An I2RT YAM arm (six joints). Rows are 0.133 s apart.
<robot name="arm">
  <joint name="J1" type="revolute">
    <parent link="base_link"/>
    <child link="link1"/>
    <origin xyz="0 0 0.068" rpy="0 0 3.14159"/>
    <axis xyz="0 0 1"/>
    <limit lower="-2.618" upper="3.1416"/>
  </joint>
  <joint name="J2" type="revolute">
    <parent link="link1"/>
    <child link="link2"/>
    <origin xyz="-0.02 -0.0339 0.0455" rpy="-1.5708 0 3.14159"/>
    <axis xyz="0 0 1"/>
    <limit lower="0" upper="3.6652"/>
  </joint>
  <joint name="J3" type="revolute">
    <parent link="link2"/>
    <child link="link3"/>
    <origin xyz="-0.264 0 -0.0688" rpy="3.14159 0 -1.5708"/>
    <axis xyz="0 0 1"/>
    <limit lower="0" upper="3.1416"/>
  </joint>
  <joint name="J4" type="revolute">
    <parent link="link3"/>
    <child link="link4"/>
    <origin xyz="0.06 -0.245 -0.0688" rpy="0 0 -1.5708"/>
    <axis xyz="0 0 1"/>
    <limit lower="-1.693" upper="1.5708"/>
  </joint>
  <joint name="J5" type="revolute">
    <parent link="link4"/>
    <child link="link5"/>
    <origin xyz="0.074 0.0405 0.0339" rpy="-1.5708 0 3.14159"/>
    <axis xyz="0 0 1"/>
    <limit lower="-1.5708" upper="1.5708"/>
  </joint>
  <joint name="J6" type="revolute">
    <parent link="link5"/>
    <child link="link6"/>
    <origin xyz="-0.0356 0 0.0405" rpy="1.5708 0 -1.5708"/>
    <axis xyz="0 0 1"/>
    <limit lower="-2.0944" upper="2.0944"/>
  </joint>
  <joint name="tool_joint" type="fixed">
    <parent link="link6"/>
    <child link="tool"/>
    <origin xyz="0 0 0" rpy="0 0 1.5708"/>
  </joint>
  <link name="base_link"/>
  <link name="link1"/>
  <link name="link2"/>
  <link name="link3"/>
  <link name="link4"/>
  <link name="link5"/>
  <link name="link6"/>
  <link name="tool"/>
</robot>
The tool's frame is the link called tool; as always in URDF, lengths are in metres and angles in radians.
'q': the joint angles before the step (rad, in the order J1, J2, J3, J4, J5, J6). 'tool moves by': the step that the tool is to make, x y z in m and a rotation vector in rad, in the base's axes. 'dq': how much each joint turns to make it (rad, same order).
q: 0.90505 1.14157 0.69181 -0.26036 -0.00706 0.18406
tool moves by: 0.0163 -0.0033 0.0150 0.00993 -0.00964 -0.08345
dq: -0.05698 0.01958 0.06696 -0.03364 0.02087 0.01631
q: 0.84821 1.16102 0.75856 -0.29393 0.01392 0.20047
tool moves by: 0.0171 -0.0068 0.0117 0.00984 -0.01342 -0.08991
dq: -0.06514 0.01848 0.05226 -0.01774 0.02105 0.01340
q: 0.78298 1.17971 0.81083 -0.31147 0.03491 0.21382
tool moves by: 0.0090 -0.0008 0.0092 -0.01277 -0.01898 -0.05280
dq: -0.02127 0.01994 0.04711 -0.02261 0.03860 0.00234
